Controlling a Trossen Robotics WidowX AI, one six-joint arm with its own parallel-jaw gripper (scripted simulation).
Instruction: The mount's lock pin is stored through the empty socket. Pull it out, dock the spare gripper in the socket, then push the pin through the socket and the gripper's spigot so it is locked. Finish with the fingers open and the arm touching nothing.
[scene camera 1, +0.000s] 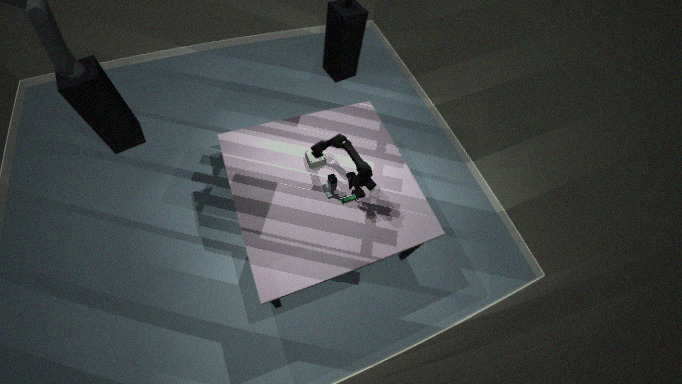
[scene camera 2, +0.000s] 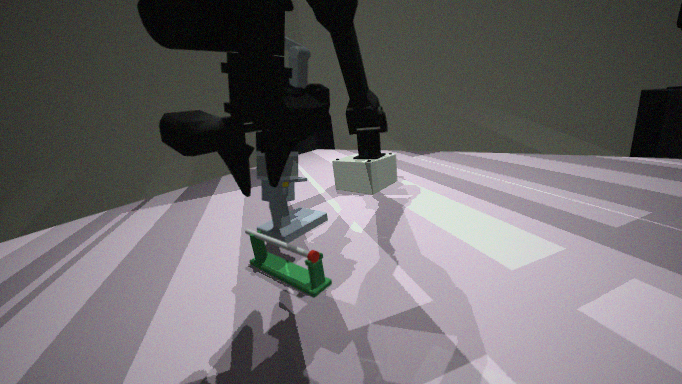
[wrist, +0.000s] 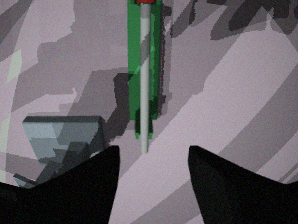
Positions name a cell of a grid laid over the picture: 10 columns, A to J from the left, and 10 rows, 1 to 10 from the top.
I see my gripper (scene camera 2: D5), a green cradle (scene camera 2: E8) and a grey mount (scene camera 2: E6).
My gripper also shows in the wrist view (wrist: F7). The grey mount shows as well in the wrist view (wrist: C7).
